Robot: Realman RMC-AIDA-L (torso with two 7-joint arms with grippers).
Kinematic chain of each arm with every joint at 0, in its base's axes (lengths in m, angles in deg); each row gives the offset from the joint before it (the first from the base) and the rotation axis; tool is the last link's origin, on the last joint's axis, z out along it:
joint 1: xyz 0 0 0.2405 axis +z
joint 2: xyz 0 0 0 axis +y
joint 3: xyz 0 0 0.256 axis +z
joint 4: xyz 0 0 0 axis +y
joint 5: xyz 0 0 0.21 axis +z
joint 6: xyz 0 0 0 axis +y
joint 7: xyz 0 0 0.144 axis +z
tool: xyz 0 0 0
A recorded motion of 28 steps. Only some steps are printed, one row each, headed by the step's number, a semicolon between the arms.
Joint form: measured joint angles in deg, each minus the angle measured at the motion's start. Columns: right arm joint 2, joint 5, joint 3, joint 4, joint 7, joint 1, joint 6; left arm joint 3, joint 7, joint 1, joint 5, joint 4, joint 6, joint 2.
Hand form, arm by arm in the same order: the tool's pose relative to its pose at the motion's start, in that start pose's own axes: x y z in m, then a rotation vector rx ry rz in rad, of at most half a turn. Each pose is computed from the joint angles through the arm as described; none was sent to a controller.
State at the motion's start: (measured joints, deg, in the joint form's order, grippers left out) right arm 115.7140 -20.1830 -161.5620 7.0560 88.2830 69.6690 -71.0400; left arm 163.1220 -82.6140 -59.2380 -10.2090 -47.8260 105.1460 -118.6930
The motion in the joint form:
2: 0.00 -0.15 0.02 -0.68 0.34 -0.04 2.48; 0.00 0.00 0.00 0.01 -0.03 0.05 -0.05
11: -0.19 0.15 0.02 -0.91 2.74 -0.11 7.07; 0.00 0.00 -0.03 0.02 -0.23 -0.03 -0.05
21: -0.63 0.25 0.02 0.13 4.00 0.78 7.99; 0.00 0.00 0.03 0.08 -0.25 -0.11 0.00
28: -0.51 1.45 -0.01 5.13 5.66 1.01 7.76; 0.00 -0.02 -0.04 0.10 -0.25 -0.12 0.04
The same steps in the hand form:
2: -0.0003 -0.0039 0.0021 0.0321 0.0016 0.0020; -0.0001 0.0003 0.0002 -0.0012 -0.0001 -0.0003
11: -0.0005 -0.0156 0.0007 0.1117 -0.0041 0.0460; 0.0001 -0.0002 -0.0004 0.0034 -0.0010 0.0007
21: -0.0057 -0.0241 -0.0071 0.1531 -0.0061 0.0592; -0.0004 -0.0006 -0.0010 0.0062 -0.0024 -0.0001
28: -0.0016 -0.0392 -0.0249 0.2292 -0.0184 0.1185; 0.0002 -0.0008 -0.0010 0.0065 -0.0026 0.0009

